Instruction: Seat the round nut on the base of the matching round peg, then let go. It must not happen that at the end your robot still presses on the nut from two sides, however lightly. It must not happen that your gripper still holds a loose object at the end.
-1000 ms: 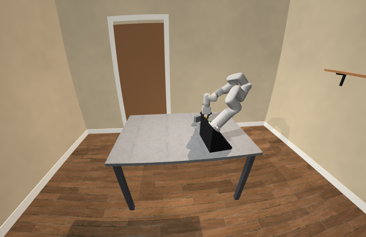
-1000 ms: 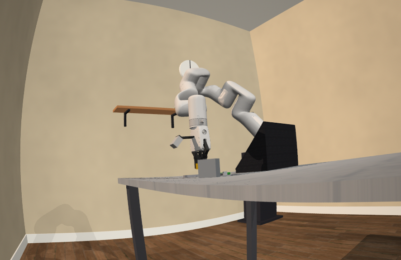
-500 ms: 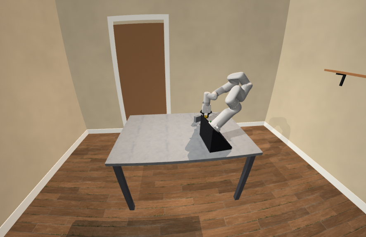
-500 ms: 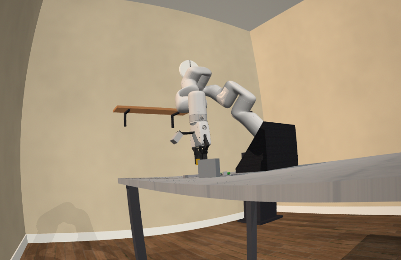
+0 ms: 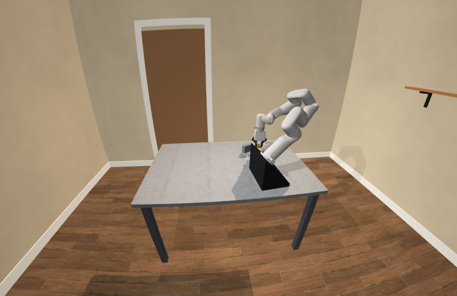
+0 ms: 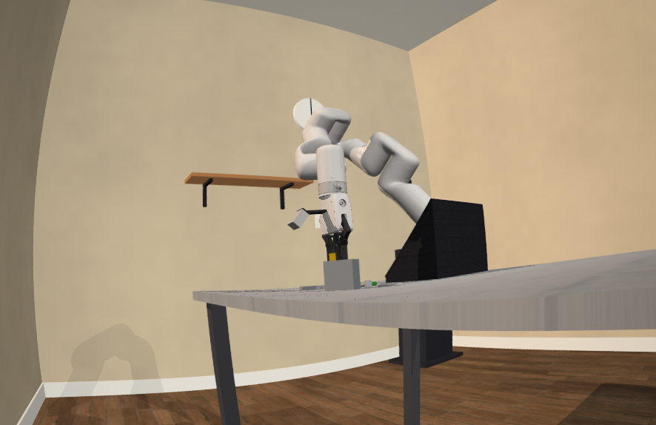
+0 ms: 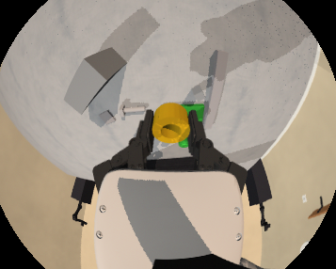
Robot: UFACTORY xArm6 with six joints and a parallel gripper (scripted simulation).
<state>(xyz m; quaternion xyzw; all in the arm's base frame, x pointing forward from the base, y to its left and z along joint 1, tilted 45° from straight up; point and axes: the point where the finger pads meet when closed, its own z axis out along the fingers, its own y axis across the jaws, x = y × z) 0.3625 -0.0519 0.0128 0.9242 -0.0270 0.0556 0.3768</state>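
Right now the flat grey bar is 90 mm below my hand, 80 mm to the right of it and 10 mm behind it. Round my hand: peg: 10 mm below; grey block: 100 mm to the left, 60 mm below, 60 mm ahead.
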